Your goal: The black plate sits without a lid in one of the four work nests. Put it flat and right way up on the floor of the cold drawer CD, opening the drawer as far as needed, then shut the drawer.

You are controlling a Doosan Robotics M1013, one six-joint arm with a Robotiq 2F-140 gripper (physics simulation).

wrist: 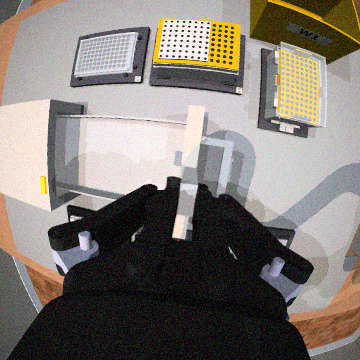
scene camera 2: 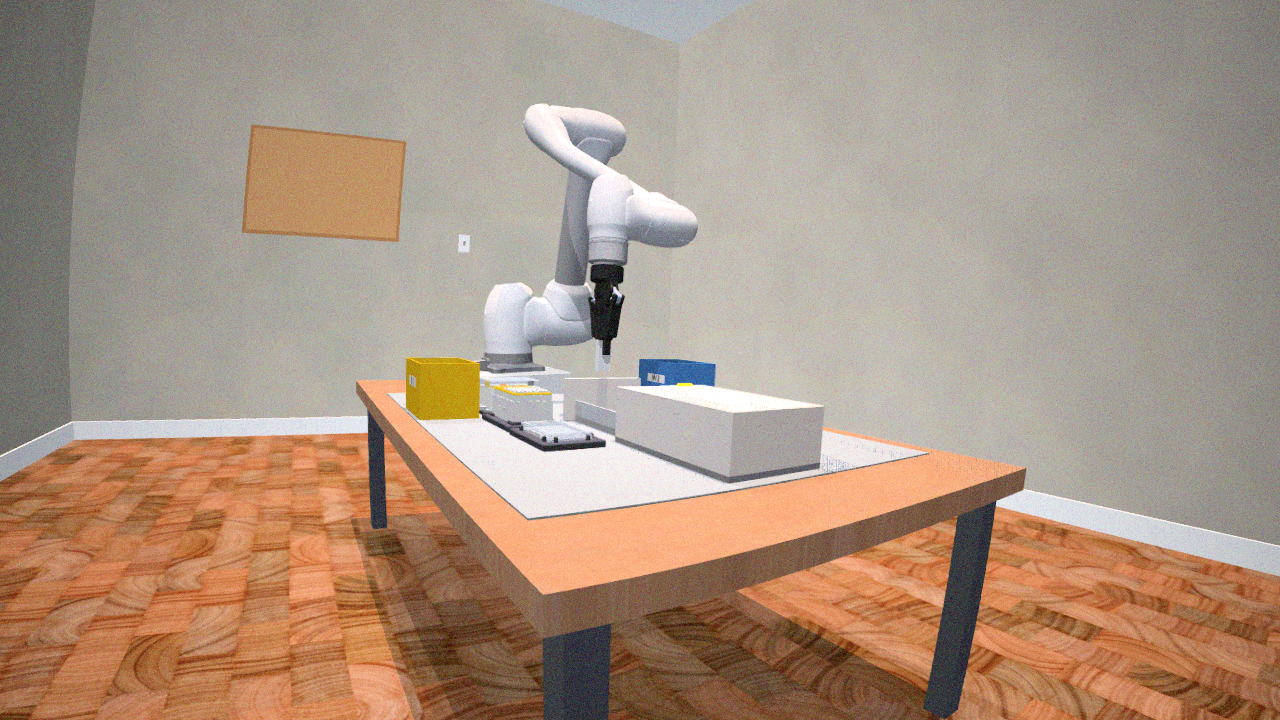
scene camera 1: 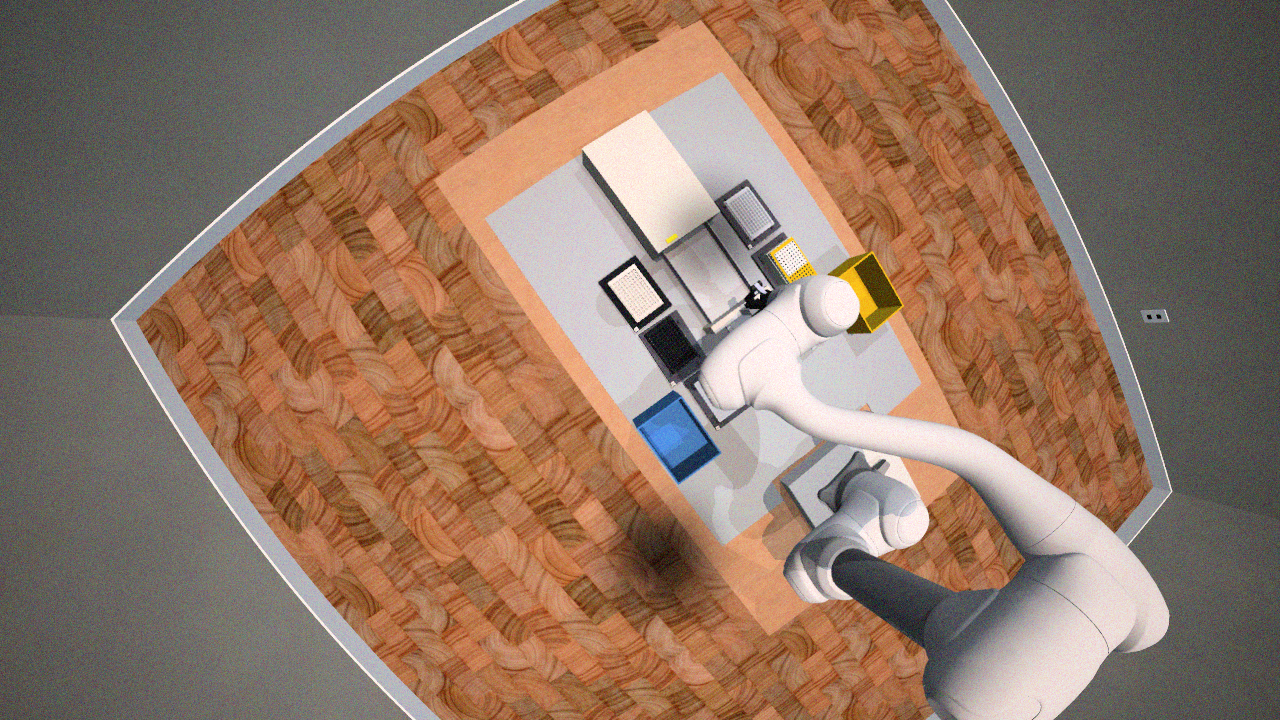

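Where they show: gripper, fingertip midpoint: (wrist: 188, 178) (scene camera 2: 602, 370) (scene camera 1: 745, 309); arm's base, origin of the base link: (scene camera 2: 508, 369) (scene camera 1: 853, 492).
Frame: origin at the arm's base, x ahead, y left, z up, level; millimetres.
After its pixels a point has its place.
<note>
The black plate (scene camera 1: 672, 345) @[x 675, y 114, z -27 mm], without a lid, sits in a dark nest beside the open drawer in scene camera 1; the arm hides it in the wrist view. The drawer CD stands open from the cream cabinet (scene camera 1: 651, 179) @[x 1022, y -115, z 44 mm] (scene camera 2: 716, 420) @[x 1137, y -227, z 28 mm] (wrist: 25, 155) @[x 924, y -103, z 44 mm], and its pale floor (scene camera 1: 705, 268) @[x 764, y -90, z -39 mm] (wrist: 120, 157) @[x 757, y -85, z -40 mm] shows no plate. My gripper (scene camera 1: 753, 304) @[x 628, y -72, z 52 mm] (scene camera 2: 605, 356) @[x 628, y -72, z 52 mm] (wrist: 188, 178) @[x 628, y -72, z 52 mm] is shut, with nothing seen held. It points down at the drawer's cream front panel (scene camera 1: 723, 323) @[x 637, y -10, z 36 mm] (scene camera 2: 580, 394) @[x 634, y -132, z 2 mm] (wrist: 195, 125) @[x 621, y -137, z 36 mm]. The tips overlap the panel in the wrist view; contact is unclear.
A yellow bin (scene camera 1: 881, 291) @[x 386, y -437, z 7 mm] (scene camera 2: 443, 389) @[x 512, y -404, z 7 mm] (wrist: 310, 25) @[x 444, y -314, z 41 mm] and nests with a clear plate (scene camera 1: 748, 213) @[x 798, y -284, z -32 mm] (scene camera 2: 556, 431) @[x 839, y -313, z -32 mm] (wrist: 106, 54) @[x 788, y -284, z -34 mm] and yellow racks (wrist: 225, 45) @[x 579, y -261, z 15 mm] line one side. A black-framed pale plate (scene camera 1: 634, 291) @[x 843, y 94, z -32 mm] and a blue bin (scene camera 1: 676, 437) @[x 480, y 267, z -54 mm] (scene camera 2: 677, 371) @[x 582, y 197, z 43 mm] are opposite.
</note>
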